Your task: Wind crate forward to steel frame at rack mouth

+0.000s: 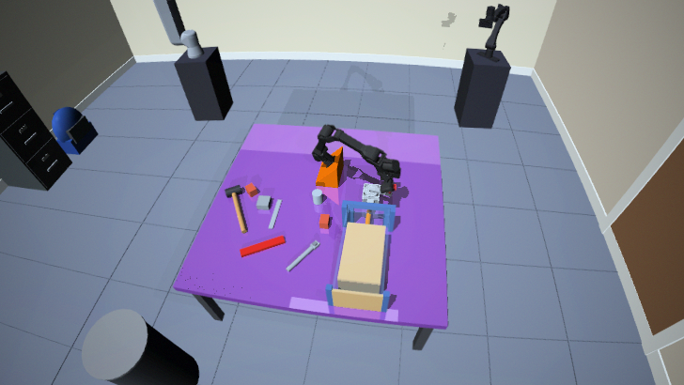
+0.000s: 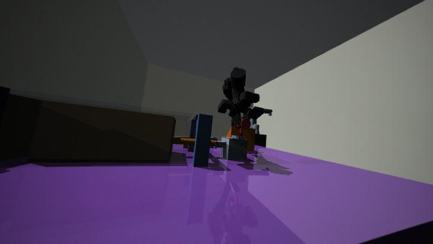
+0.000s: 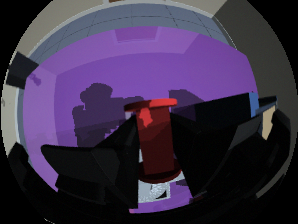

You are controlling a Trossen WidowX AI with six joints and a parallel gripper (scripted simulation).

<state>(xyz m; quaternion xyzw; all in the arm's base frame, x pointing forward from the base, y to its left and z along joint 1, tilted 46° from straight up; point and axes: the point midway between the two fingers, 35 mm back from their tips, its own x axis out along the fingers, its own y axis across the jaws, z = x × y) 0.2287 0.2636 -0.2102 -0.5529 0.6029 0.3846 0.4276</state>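
Now: gripper tip 5 cm to the left of the winch handle, 3 cm above it and 1 cm past it. Also, from my gripper tip: grey bar 63 cm to the right, 13 cm below, 9 cm ahead; grey winch 12 cm to the right, 10 cm below, 5 cm behind; red knob 2 cm to the right.
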